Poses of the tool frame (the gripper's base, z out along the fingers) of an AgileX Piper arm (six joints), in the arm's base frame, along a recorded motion.
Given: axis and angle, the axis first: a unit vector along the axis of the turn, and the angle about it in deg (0 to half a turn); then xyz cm.
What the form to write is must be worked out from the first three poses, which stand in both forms.
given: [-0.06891 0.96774 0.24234 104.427 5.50 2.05 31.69]
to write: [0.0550 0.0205 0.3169 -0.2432 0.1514 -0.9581 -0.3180 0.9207 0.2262]
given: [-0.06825 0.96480 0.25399 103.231 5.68 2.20 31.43]
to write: [0.0568 0.0220 0.3143 -0.2232 0.1663 -0.9605 -0.3282 0.9150 0.2347]
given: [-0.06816 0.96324 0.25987 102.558 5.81 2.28 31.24]
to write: [0.0581 0.0228 0.3124 -0.2118 0.1737 -0.9618 -0.3336 0.9121 0.2382]
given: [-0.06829 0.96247 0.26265 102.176 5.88 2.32 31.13]
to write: [0.0588 0.0232 0.3113 -0.2053 0.1772 -0.9625 -0.3363 0.9108 0.2394]
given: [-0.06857 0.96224 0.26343 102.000 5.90 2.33 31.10]
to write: [0.0590 0.0233 0.3110 -0.2022 0.1780 -0.9630 -0.3374 0.9105 0.2391]
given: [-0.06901 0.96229 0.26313 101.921 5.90 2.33 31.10]
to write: [0.0590 0.0233 0.3110 -0.2008 0.1773 -0.9634 -0.3376 0.9107 0.2380]
